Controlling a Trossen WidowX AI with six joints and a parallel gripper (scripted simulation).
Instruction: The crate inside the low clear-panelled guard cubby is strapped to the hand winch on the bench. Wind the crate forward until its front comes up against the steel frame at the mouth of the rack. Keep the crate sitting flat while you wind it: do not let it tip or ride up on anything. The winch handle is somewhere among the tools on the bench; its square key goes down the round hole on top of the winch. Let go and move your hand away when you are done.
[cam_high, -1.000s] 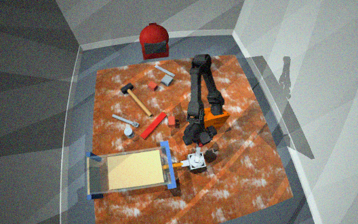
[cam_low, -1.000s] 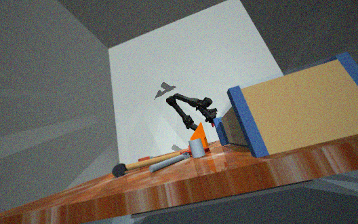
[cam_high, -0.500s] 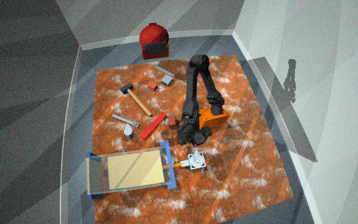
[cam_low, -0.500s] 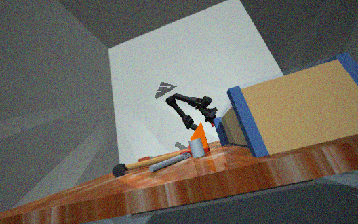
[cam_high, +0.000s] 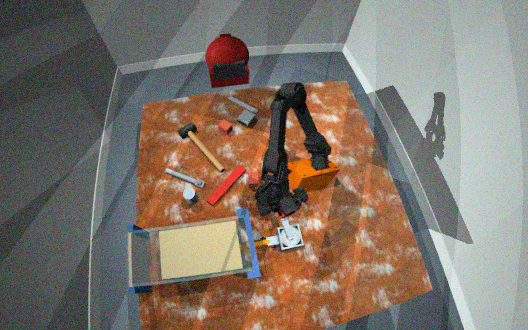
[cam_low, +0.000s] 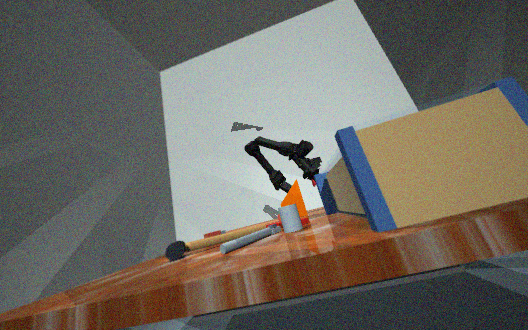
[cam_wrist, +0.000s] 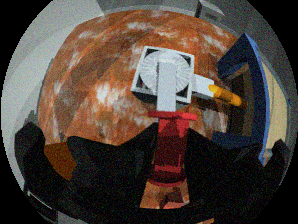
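Now: gripper tip 20 mm to the right of the red-knobbed winch handle and 30 mm above it. Also, from my gripper tip: red knob: 20 mm to the right; then blue steel frame: 140 mm ahead, 80 mm to the left, 30 mm below; then winch: 30 mm behind, 80 mm to the left, 100 mm below.
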